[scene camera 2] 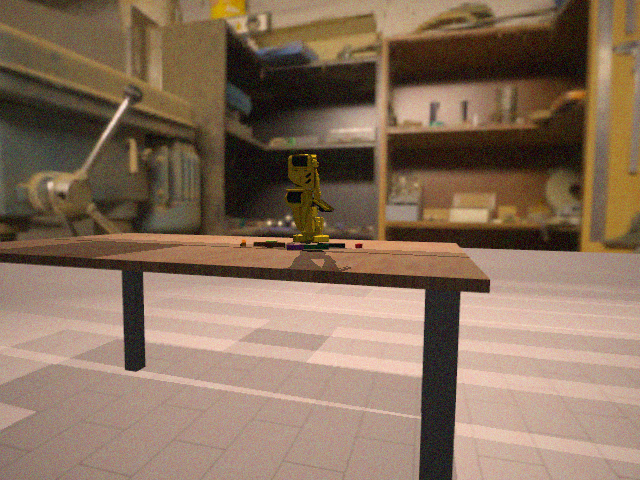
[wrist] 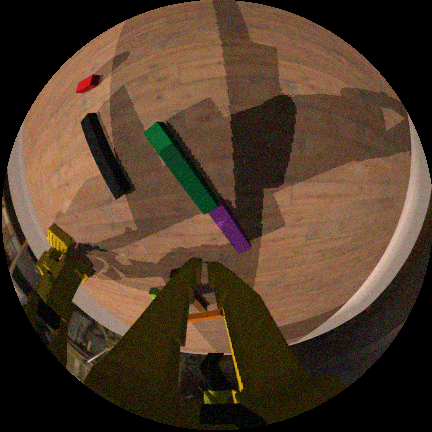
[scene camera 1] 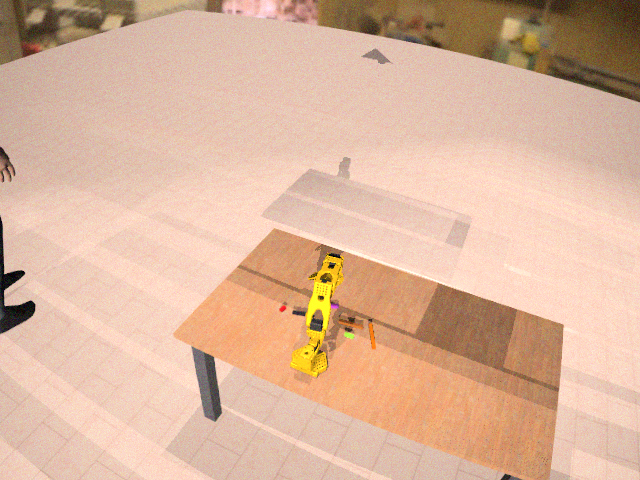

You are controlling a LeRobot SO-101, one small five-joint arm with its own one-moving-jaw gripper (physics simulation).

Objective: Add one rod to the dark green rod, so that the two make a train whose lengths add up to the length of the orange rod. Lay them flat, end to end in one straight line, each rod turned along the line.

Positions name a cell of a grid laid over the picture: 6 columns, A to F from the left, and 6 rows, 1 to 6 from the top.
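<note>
There is a dark green rod (wrist: C2) that I can see, along with a black rod (wrist: B2). I also see a purple rod (wrist: D4).
</note>
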